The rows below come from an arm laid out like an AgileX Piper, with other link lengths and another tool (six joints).
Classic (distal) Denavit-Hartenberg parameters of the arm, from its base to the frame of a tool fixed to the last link. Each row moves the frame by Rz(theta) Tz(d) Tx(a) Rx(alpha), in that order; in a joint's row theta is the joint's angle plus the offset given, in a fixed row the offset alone. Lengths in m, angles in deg.
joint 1: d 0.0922, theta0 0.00, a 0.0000, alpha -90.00
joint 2: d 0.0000, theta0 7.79, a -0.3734, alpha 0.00
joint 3: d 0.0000, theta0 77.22, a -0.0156, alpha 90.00
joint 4: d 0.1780, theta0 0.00, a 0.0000, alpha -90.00
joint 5: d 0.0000, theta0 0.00, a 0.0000, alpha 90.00
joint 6: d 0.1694, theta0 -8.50, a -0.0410, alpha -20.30
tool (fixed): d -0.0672, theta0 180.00, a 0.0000, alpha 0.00
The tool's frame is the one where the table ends.
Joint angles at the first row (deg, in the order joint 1, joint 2, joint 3, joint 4, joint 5, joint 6):
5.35, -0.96, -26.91, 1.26, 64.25, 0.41
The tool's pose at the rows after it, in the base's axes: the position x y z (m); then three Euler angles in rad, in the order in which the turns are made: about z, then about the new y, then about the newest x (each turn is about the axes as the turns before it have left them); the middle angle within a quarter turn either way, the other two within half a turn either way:
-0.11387, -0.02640, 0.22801, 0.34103, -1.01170, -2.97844
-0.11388, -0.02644, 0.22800, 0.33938, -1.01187, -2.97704
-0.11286, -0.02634, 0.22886, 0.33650, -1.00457, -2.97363
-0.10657, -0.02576, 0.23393, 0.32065, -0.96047, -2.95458
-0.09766, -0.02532, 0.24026, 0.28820, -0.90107, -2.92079
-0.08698, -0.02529, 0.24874, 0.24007, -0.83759, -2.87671
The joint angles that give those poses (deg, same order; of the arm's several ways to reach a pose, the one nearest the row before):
5.35, -0.96, -26.91, 1.26, 64.25, 0.48
5.35, -0.96, -26.91, 1.26, 64.25, 0.53
5.35, -0.53, -26.91, 1.26, 64.25, 0.53
5.35, 2.07, -26.91, 1.26, 64.25, 0.53
5.35, 5.63, -26.91, 1.26, 64.25, 1.05
5.35, 9.87, -27.31, 1.26, 64.25, 2.33

